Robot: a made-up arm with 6 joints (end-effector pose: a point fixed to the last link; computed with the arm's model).
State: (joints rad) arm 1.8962 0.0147 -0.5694 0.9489 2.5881 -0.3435
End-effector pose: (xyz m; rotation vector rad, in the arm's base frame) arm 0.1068 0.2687 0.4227 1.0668 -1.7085 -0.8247
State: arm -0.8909 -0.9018 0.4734 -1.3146 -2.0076 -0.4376
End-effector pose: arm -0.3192 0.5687 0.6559 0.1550 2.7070 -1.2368
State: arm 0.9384 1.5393 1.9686 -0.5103 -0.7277 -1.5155
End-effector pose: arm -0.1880 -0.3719 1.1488 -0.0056 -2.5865 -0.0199
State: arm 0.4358 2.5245 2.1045 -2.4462 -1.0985 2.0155
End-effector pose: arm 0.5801 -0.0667 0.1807 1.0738 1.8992 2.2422
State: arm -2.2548 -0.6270 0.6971 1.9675 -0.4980 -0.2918
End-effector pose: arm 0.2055 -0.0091 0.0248 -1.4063 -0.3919 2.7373
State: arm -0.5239 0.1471 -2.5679 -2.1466 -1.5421 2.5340
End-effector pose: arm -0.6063 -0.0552 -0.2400 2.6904 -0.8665 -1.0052
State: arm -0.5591 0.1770 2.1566 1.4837 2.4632 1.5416
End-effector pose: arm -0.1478 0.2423 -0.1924 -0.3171 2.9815 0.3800
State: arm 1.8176 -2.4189 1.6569 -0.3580 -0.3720 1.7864
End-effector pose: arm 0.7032 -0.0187 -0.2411 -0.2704 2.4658 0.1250
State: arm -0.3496 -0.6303 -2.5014 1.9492 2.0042 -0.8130
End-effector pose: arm 0.4511 0.3669 0.3625 1.8230 -0.4533 -1.3908
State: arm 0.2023 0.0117 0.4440 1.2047 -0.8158 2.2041
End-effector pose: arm -0.2797 0.2319 -0.0504 0.5901 2.5571 1.3509
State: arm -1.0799 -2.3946 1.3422 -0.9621 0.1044 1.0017
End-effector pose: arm 0.5999 0.3008 0.6042 0.9395 -0.5035 -2.6595
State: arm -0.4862 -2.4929 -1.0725 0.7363 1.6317 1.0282
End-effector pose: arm 0.0288 0.1924 0.5223 0.2324 0.2487 -0.1924
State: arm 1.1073 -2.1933 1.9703 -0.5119 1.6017 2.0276
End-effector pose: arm 0.6683 -0.2599 -0.2655 -0.4631 1.8427 -1.5410
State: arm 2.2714 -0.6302 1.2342 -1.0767 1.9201 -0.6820
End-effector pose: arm -0.6563 -0.7102 0.0767 -0.7589 1.5725 1.2872
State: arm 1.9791 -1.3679 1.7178 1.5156 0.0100 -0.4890
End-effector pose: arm 0.4380 0.0291 0.1883 -0.0200 -2.3273 0.5130
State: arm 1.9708 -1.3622 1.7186 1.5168 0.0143 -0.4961
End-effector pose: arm 0.4390 0.0269 0.1873 -0.0231 -2.3189 0.5007
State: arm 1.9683 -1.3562 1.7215 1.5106 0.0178 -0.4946
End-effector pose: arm 0.4415 0.0248 0.1818 -0.0251 -2.3094 0.4958
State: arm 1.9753 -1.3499 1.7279 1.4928 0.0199 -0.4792
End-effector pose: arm 0.4463 0.0229 0.1694 -0.0252 -2.2983 0.5031
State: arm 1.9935 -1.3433 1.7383 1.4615 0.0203 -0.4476
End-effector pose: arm 0.4532 0.0205 0.1488 -0.0233 -2.2855 0.5246
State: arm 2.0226 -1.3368 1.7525 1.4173 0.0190 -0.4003
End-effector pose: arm 0.4611 0.0168 0.1203 -0.0193 -2.2710 0.5594
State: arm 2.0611 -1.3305 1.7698 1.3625 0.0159 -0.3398
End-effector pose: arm 0.4685 0.0104 0.0853 -0.0133 -2.2545 0.6050
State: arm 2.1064 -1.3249 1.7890 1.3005 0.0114 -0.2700
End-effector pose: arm 0.4740 0.0001 0.0464 -0.0059 -2.2364 0.6575
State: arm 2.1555 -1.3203 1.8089 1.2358 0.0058 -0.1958
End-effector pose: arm 0.4766 -0.0144 0.0068 0.0024 -2.2174 0.7128
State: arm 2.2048 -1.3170 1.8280 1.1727 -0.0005 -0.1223
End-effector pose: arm 0.4764 -0.0323 -0.0300 0.0109 -2.1987 0.7666
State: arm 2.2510 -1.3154 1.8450 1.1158 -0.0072 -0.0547
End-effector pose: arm 0.4738 -0.0516 -0.0613 0.0193 -2.1820 0.8156
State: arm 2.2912 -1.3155 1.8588 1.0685 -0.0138 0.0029
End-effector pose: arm 0.4702 -0.0700 -0.0852 0.0271 -2.1686 0.8573
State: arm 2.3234 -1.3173 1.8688 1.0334 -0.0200 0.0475
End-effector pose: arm 0.4668 -0.0849 -0.1013 0.0341 -2.1600 0.8903
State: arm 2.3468 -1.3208 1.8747 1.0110 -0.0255 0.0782
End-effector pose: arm 0.4646 -0.0949 -0.1101 0.0402 -2.1567 0.9146
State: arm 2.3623 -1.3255 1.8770 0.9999 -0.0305 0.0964
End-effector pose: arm 0.4637 -0.0999 -0.1129 0.0456 -2.1579 0.9314
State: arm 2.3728 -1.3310 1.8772 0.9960 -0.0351 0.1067
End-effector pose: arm 0.4637 -0.1014 -0.1122 0.0509 -2.1622 0.9435
